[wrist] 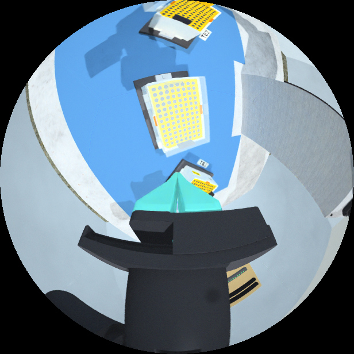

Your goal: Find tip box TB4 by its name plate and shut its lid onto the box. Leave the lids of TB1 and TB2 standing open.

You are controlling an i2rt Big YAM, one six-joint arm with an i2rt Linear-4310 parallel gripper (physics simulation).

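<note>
My gripper [177, 177] is shut and empty, its teal fingertips together at the lower middle of the wrist view. Ahead of them is a tip box [176, 112] with a yellow perforated rack, pale see-through walls and a dark edge at its left; no name plate of it is readable. A smaller-looking box [200, 179] shows just right of the fingertips, partly hidden by them, with a small name plate [202, 163] above it. A third box [175, 25] is at the top edge, with a name plate [205, 34] at its right. I cannot read either plate surely. The lid positions are hard to tell.
The boxes are on a blue mat [100, 120] with a pale marble-like border [47, 105]. A broad grey metallic surface [295, 130] curves along the right. A tan panel with black strips [245, 285] shows below right, beside the gripper body. Dark shadows fall on the mat at upper left.
</note>
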